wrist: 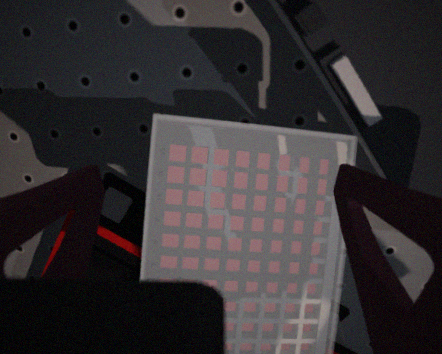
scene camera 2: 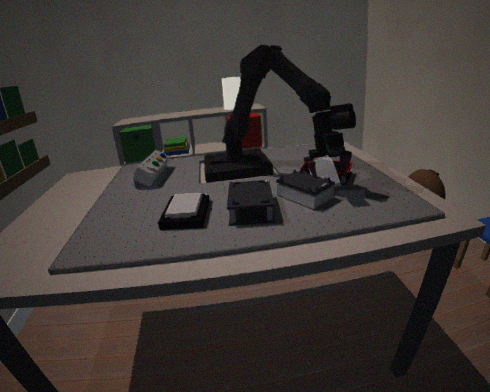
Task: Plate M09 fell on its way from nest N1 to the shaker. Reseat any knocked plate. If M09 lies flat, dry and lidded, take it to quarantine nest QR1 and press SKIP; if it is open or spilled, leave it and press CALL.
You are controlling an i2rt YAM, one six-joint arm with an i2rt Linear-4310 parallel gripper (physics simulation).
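Places are measured from the arm's base along level axes (x ahead, y left, z up), in millimetres.
Pixels of known places: gripper, between the fingertips: (wrist: 219, 177) (scene camera 2: 330, 179); arm's base, origin of its link: (scene camera 2: 235, 159).
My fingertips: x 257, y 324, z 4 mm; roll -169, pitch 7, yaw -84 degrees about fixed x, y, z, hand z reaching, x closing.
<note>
For each thing: its top centre in the pictures, then the offset to it from my fingertips. "*": a spot on its surface instead.
- red-edged nest, centre of its top: (scene camera 2: 327, 164) dx -110, dy +14, dz +11 mm
- grey box with a dark top, a spot on its surface: (scene camera 2: 305, 187) * dx +103, dy -97, dz +21 mm
- white plate, centre of its top: (scene camera 2: 184, 202) dx +130, dy -442, dz +5 mm
- black nest, a spot on its surface: (scene camera 2: 167, 221) * dx +210, dy -472, dz -10 mm
- button box, a spot on its surface: (scene camera 2: 151, 168) * dx -108, dy -620, dz +32 mm
- pale bar, centre of its top: (wrist: 358, 92) dx +44, dy -36, dz +27 mm
A clear plate with rows of pink wells (scene camera 2: 327, 170) (wrist: 252, 202) stands tilted at the red-edged nest (scene camera 2: 348, 166) (wrist: 120, 242). Reflections cross its top, which looks covered by a clear lid; I see no spill on it. Its label cannot be read. My gripper (scene camera 2: 330, 161) (wrist: 219, 177) is open around the plate, one finger on each side; the right fingertip is close to the plate's edge. The plate's lower left part is hidden by a dark gripper part in the wrist view. A grey box with a dark top (scene camera 2: 305, 187), perhaps the shaker, is beside the nest.
A white plate (scene camera 2: 185, 205) sits in a black nest (scene camera 2: 167, 221) at the front left. A dark raised stand (scene camera 2: 250, 192) is at the middle front. A button box (scene camera 2: 151, 170) with coloured buttons is at the back left. A pale bar (wrist: 356, 90) shows in the wrist view.
</note>
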